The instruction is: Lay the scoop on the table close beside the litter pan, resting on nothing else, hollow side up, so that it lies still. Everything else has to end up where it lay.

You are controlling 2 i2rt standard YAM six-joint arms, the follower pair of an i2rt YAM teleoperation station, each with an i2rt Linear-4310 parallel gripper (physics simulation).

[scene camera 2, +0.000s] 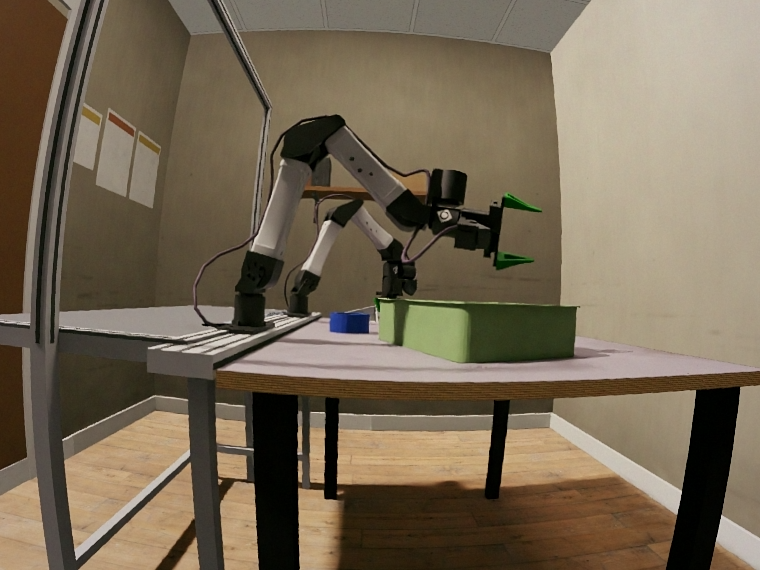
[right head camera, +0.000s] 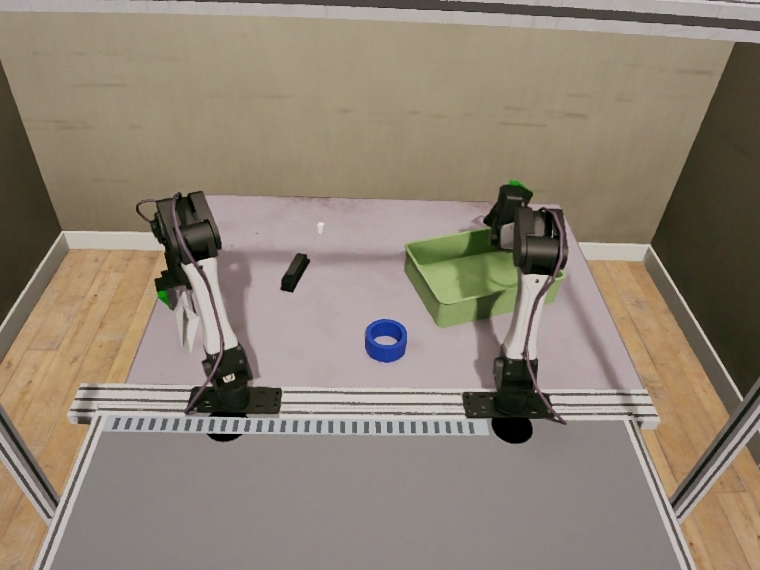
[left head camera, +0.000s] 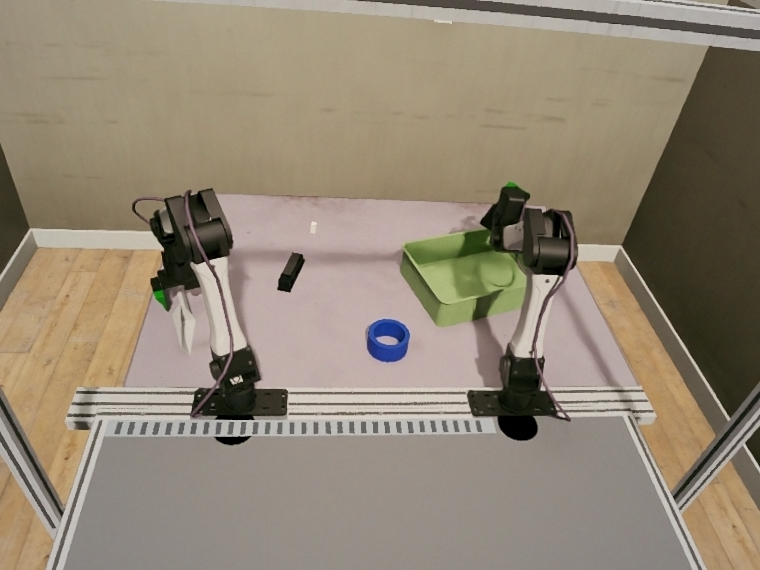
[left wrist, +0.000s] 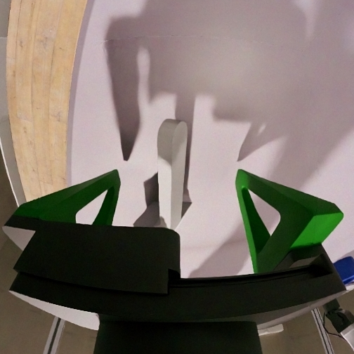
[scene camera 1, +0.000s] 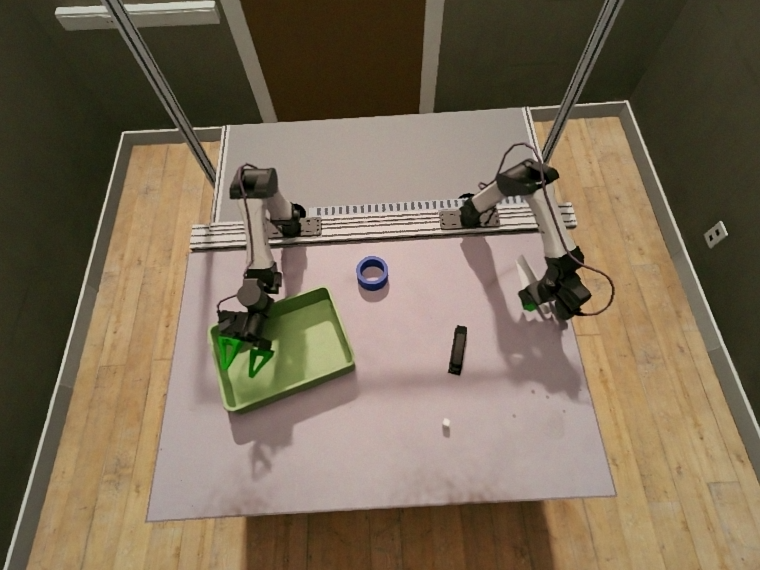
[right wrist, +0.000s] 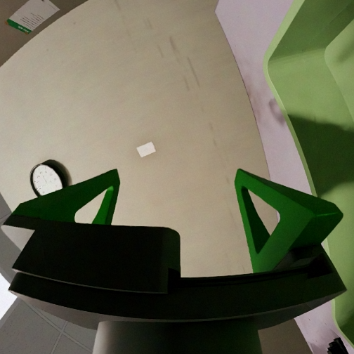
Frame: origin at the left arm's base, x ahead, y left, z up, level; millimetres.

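Where they show: left gripper, between the fingertips: (right head camera: 189, 304) (left head camera: 185, 304) (scene camera 1: 537, 301); right gripper, between the fingertips: (scene camera 2: 538, 236) (scene camera 1: 238, 374); left arm's base, origin of its link: (scene camera 2: 298, 316) (right head camera: 235, 401) (left head camera: 240, 404) (scene camera 1: 469, 219); right arm's base, origin of its link: (scene camera 2: 248, 329) (right head camera: 507, 407) (left head camera: 511, 405) (scene camera 1: 292, 228).
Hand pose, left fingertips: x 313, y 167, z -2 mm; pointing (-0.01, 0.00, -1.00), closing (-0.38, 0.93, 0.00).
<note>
Each offset is from my left fingertips to the top centre of the thing.
The pale grey scoop @(4 mm right, 58 mm back, 48 mm up) (left head camera: 184, 325) (right head camera: 186, 328) (scene camera 1: 526, 273) lies at the left of the table in both head views, far from the pan; which way its hollow faces is hard to tell. Its handle stands upright in the left wrist view (left wrist: 171, 165). My left gripper (left wrist: 177, 175) is open, low over the table, with its fingers on either side of the handle and a gap at each side. The green litter pan @(774 mm right, 113 mm ahead, 77 mm up) (left head camera: 469, 311) (right head camera: 463, 311) (scene camera 1: 293, 389) (scene camera 2: 515, 331) (right wrist: 300, 85) stands at the right in the head views. My right gripper (scene camera 1: 238, 371) (scene camera 2: 536, 236) (right wrist: 176, 175) is open and empty above the pan.
A blue ring @(504 mm right, 128 mm back, 34 mm up) (left head camera: 387, 353) (right head camera: 385, 353) (scene camera 1: 372, 285) (scene camera 2: 348, 322) lies near the rail between the arms. A black block @(261 mm right, 139 mm ahead, 26 mm up) (left head camera: 290, 271) (right head camera: 295, 271) (scene camera 1: 457, 349) lies between scoop and pan. A small white piece @(322 mm right, 345 mm ahead, 18 mm up) (left head camera: 313, 227) (right head camera: 320, 228) (scene camera 1: 446, 423) lies farther back.
</note>
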